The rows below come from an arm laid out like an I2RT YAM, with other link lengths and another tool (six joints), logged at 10 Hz.
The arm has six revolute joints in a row. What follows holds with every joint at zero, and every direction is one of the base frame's.
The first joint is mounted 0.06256 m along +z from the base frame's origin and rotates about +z.
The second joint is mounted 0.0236 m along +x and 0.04 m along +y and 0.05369 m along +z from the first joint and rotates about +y.
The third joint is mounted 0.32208 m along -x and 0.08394 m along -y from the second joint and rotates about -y.
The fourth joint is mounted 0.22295 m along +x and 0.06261 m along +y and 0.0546 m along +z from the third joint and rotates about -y.
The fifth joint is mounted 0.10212 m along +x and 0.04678 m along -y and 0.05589 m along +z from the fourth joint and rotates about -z.
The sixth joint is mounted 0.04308 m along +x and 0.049 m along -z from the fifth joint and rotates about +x.
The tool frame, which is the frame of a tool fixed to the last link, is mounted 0.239 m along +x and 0.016 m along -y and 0.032 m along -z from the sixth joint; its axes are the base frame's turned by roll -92.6, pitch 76.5 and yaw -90 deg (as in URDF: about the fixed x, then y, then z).
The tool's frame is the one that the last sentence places.
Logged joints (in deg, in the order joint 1, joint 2, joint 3, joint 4, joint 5, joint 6), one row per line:
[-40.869 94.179 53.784 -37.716 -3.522 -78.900]
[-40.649 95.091 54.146 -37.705 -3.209 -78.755]
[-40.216 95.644 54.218 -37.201 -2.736 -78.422]
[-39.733 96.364 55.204 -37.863 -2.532 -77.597]
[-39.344 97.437 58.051 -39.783 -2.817 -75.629]
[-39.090 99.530 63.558 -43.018 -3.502 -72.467]
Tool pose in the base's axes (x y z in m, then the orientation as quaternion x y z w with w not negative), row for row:
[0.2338 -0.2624 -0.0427 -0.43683 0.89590 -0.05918 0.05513]
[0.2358 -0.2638 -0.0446 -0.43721 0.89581 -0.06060 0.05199]
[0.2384 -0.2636 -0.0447 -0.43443 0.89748 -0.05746 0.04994]
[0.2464 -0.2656 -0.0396 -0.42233 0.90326 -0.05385 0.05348]
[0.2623 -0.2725 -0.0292 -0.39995 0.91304 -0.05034 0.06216]
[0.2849 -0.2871 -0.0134 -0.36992 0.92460 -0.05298 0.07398]
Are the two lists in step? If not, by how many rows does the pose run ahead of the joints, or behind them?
The pose runs 1 row ahead of the joints: the pose in row i belongs to the joints in row i + 1.
